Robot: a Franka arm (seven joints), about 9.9 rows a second.
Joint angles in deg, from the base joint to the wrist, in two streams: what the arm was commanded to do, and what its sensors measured. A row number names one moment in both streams.
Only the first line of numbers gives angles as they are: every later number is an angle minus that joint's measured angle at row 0.
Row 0, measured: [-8.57, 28.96, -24.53, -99.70, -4.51, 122.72, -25.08]
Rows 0 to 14, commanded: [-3.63, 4.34, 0.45, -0.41, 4.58, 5.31, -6.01]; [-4.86, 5.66, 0.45, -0.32, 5.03, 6.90, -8.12]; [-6.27, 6.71, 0.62, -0.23, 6.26, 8.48, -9.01]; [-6.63, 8.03, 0.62, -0.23, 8.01, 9.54, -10.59]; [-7.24, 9.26, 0.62, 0.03, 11.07, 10.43, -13.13]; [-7.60, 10.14, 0.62, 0.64, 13.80, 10.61, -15.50]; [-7.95, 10.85, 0.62, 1.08, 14.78, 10.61, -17.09]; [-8.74, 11.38, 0.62, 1.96, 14.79, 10.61, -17.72]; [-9.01, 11.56, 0.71, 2.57, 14.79, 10.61, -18.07]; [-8.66, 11.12, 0.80, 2.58, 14.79, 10.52, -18.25]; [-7.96, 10.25, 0.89, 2.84, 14.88, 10.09, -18.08]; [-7.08, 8.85, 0.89, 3.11, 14.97, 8.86, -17.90]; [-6.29, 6.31, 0.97, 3.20, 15.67, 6.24, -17.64]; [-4.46, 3.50, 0.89, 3.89, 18.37, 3.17, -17.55]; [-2.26, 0.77, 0.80, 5.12, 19.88, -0.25, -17.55]
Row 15, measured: [-4.49, 4.48, 0.66, 5.56, 17.53, 3.81, -17.13]
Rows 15 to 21, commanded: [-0.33, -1.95, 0.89, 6.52, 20.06, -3.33, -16.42]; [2.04, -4.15, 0.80, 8.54, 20.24, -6.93, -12.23]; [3.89, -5.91, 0.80, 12.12, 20.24, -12.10, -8.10]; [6.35, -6.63, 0.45, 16.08, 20.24, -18.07, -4.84]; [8.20, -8.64, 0.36, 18.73, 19.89, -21.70, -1.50]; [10.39, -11.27, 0.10, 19.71, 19.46, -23.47, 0.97]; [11.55, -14.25, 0.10, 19.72, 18.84, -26.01, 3.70]
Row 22, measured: [10.31, -11.77, 0.65, 20.67, 19.18, -23.10, 1.33]
